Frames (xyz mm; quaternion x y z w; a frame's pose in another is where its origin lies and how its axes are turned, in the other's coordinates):
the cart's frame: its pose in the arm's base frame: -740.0 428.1 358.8 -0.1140 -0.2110 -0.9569 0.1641
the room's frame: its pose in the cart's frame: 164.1 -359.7 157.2 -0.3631 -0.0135 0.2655 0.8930
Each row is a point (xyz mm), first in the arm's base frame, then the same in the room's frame.
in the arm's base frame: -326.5 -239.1 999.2
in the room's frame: 449.9 752.5 1013.8
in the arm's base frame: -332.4 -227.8 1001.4
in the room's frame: 446.1 740.6 1010.5
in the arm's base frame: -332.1 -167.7 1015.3
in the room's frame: 406.6 693.2 1012.1
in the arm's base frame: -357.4 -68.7 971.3
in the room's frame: 339.7 634.3 945.5
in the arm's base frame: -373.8 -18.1 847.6
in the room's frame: 279.9 652.5 826.3
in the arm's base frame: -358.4 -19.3 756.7
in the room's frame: 245.9 706.7 759.9
